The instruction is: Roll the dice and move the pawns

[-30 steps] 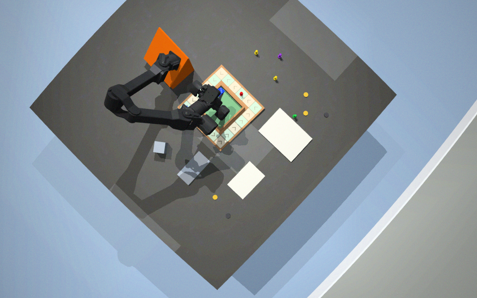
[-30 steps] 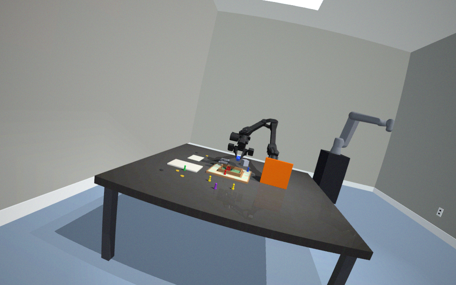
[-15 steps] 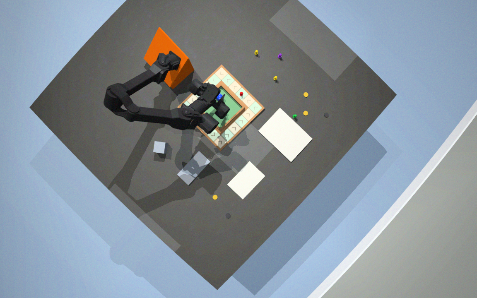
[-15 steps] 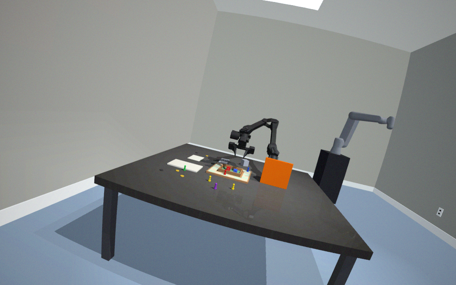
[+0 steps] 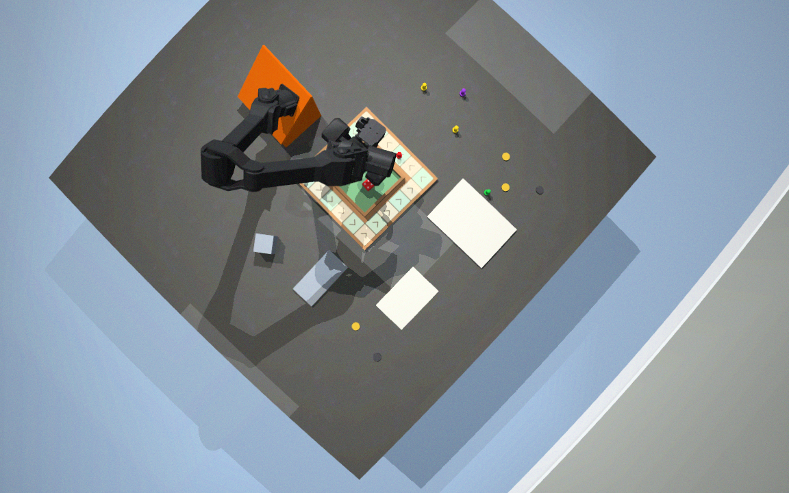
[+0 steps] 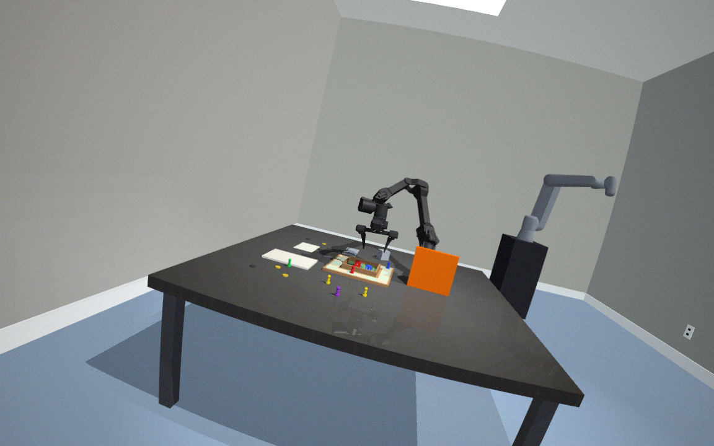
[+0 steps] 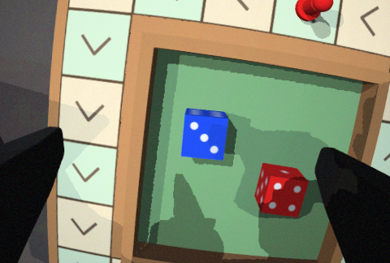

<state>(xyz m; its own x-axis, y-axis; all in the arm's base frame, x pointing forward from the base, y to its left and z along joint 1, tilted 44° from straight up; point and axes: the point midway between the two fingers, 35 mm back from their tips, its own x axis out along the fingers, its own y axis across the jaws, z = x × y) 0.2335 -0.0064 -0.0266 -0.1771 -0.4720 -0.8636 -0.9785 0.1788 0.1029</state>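
My gripper tip is now 7 cm short of the red pawn, 7 cm to the right of it and 9 cm above it. The rest, counted from my gripper tip: green tray: 4 cm ahead, 4 cm to the right, 11 cm below; then grey sheet: 12 cm ahead, 34 cm to the right, 11 cm below; then blue pawn: 9 cm behind, 14 cm to the right, 9 cm below.
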